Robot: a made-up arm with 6 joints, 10 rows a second.
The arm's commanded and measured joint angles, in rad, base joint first. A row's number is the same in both.
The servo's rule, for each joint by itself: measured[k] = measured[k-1] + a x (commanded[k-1-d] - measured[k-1]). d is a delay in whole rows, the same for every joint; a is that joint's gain. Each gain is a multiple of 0.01, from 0.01 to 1. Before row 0 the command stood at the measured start. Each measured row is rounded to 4 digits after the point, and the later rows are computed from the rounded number. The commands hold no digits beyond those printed.
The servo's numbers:
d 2
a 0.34 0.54 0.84 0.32 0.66 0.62
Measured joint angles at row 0: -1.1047, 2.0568, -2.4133, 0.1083, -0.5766, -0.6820
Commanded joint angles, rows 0 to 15: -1.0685, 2.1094, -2.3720, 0.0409, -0.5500, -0.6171; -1.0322, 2.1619, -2.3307, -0.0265, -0.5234, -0.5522; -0.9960, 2.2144, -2.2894, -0.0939, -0.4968, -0.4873; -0.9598, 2.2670, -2.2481, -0.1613, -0.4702, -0.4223; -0.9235, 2.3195, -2.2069, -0.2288, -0.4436, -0.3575; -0.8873, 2.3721, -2.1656, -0.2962, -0.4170, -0.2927; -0.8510, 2.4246, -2.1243, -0.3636, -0.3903, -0.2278; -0.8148, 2.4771, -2.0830, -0.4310, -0.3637, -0.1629; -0.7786, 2.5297, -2.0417, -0.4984, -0.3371, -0.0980; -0.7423, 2.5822, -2.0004, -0.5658, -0.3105, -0.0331; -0.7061, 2.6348, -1.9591, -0.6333, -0.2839, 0.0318; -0.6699, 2.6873, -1.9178, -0.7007, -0.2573, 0.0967; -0.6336, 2.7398, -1.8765, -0.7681, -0.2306, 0.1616; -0.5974, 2.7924, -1.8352, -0.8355, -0.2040, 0.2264; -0.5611, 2.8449, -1.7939, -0.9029, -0.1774, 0.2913; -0.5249, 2.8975, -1.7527, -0.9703, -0.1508, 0.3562
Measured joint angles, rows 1 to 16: -1.1047, 2.0568, -2.4133, 0.1083, -0.5766, -0.6820; -1.1047, 2.0568, -2.4133, 0.1083, -0.5766, -0.6820; -1.0924, 2.0852, -2.3786, 0.0867, -0.5590, -0.6418; -1.0719, 2.1266, -2.3384, 0.0505, -0.5355, -0.5862; -1.0461, 2.1740, -2.2972, 0.0043, -0.5100, -0.5249; -1.0168, 2.2242, -2.2560, -0.0487, -0.4837, -0.4613; -0.9851, 2.2757, -2.2148, -0.1063, -0.4572, -0.3969; -0.9518, 2.3278, -2.1735, -0.1671, -0.4307, -0.3323; -0.9175, 2.3801, -2.1322, -0.2300, -0.4040, -0.2675; -0.8826, 2.4325, -2.0909, -0.2943, -0.3774, -0.2026; -0.8472, 2.4850, -2.0496, -0.3596, -0.3508, -0.1377; -0.8115, 2.5375, -2.0083, -0.4256, -0.3242, -0.0728; -0.7757, 2.5900, -1.9670, -0.4921, -0.2976, -0.0079; -0.7397, 2.6425, -1.9257, -0.5589, -0.2710, 0.0570; -0.7036, 2.6950, -1.8844, -0.6258, -0.2443, 0.1219; -0.6675, 2.7476, -1.8431, -0.6929, -0.2177, 0.1867
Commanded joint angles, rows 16 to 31: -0.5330, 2.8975, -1.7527, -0.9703, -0.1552, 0.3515; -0.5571, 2.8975, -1.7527, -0.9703, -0.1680, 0.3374; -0.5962, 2.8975, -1.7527, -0.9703, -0.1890, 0.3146; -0.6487, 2.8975, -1.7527, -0.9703, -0.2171, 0.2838; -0.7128, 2.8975, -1.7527, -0.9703, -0.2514, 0.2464; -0.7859, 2.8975, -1.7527, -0.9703, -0.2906, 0.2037; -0.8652, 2.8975, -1.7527, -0.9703, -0.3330, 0.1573; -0.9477, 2.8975, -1.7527, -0.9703, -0.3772, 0.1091; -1.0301, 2.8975, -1.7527, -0.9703, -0.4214, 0.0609; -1.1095, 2.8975, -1.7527, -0.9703, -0.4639, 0.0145; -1.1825, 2.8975, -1.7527, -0.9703, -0.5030, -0.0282; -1.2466, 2.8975, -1.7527, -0.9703, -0.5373, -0.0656; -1.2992, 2.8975, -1.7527, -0.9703, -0.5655, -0.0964; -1.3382, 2.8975, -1.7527, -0.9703, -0.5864, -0.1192; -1.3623, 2.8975, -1.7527, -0.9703, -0.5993, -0.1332; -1.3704, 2.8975, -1.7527, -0.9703, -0.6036, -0.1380
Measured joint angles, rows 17 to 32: -0.6313, 2.8001, -1.8018, -0.7601, -0.1911, 0.2516; -0.5951, 2.8527, -1.7606, -0.8274, -0.1645, 0.3165; -0.5740, 2.8769, -1.7540, -0.8731, -0.1584, 0.3382; -0.5683, 2.8880, -1.7529, -0.9042, -0.1647, 0.3377; -0.5778, 2.8931, -1.7527, -0.9254, -0.1807, 0.3234; -0.6019, 2.8955, -1.7527, -0.9398, -0.2047, 0.2988; -0.6396, 2.8966, -1.7527, -0.9496, -0.2355, 0.2663; -0.6893, 2.8971, -1.7527, -0.9562, -0.2719, 0.2275; -0.7491, 2.8973, -1.7527, -0.9607, -0.3122, 0.1840; -0.8166, 2.8974, -1.7527, -0.9638, -0.3551, 0.1376; -0.8892, 2.8975, -1.7527, -0.9659, -0.3989, 0.0900; -0.9641, 2.8975, -1.7527, -0.9673, -0.4418, 0.0432; -1.0384, 2.8975, -1.7527, -0.9683, -0.4822, -0.0011; -1.1092, 2.8975, -1.7527, -0.9689, -0.5186, -0.0411; -1.1738, 2.8975, -1.7527, -0.9693, -0.5496, -0.0754; -1.2297, 2.8975, -1.7527, -0.9696, -0.5739, -0.1026
